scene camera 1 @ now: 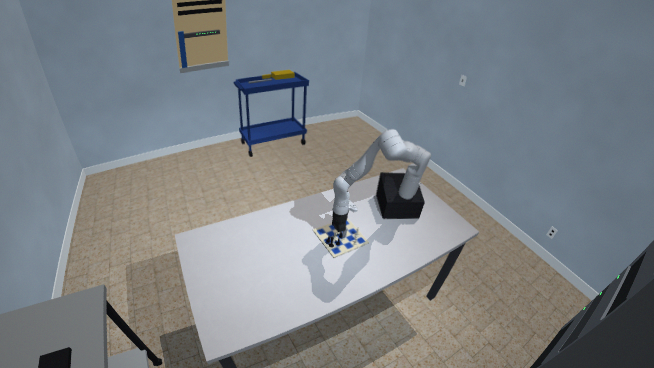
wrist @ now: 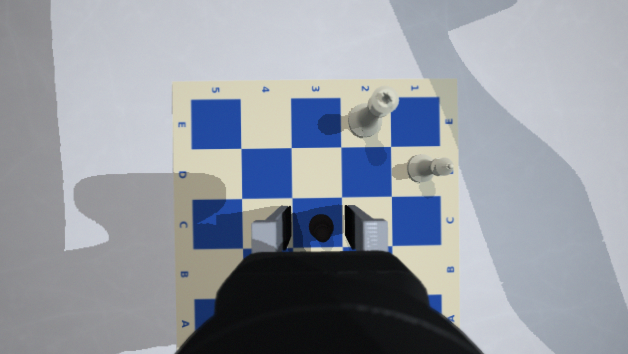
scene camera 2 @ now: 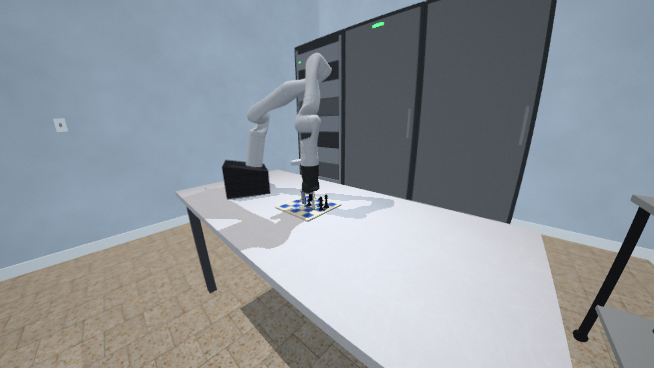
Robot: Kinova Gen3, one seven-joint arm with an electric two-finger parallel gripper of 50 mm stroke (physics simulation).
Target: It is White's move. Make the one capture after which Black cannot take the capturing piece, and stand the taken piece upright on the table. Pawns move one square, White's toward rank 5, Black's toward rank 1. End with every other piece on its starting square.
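Places are measured from the arm's base along level axes (x left, y ahead, z down), in millimetres.
Where they show: gripper, between the fingertips: [scene camera 1: 341, 234] [wrist: 317, 220] [scene camera 2: 307, 202]; arm's base, origin of its link: [scene camera 1: 406, 193] [scene camera 2: 253, 165].
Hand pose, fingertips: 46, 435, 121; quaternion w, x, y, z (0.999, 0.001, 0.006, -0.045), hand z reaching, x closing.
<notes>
Each offset is from my fingertips to the top centre of the thing, as dx, dy, dz. Level surfaces: height alone.
The blue-and-cream board {+0, +4, +13} [scene camera 1: 336, 251] [scene camera 2: 308, 215] [wrist: 182, 150] lies on the table. My gripper [scene camera 1: 341, 235] [scene camera 2: 308, 200] [wrist: 317, 220] is open, low over the board and pointing down. In the wrist view its fingers stand on either side of a small black piece {+3, +6, -19} [wrist: 321, 227] on C3, toward ranks 4 and 2, with gaps on both sides. A tall white piece {+30, -77, -51} [wrist: 366, 120] stands upright on E2. A white pawn {+76, -44, -31} [wrist: 421, 168] stands upright on D1. Two black pieces {+11, +81, -19} [scene camera 2: 321, 203] {+42, +80, -51} [scene camera 2: 326, 201] stand close together beside the gripper. Most of rows B and A is hidden by the gripper body in the wrist view.
The white table {dz +19} [scene camera 1: 250, 280] [scene camera 2: 425, 260] extends around the board. The arm's black base box [scene camera 1: 400, 200] [scene camera 2: 246, 181] stands on it. A blue cart [scene camera 1: 272, 87] stands by the far wall. Tall grey cabinets [scene camera 2: 380, 110] stand behind the table.
</notes>
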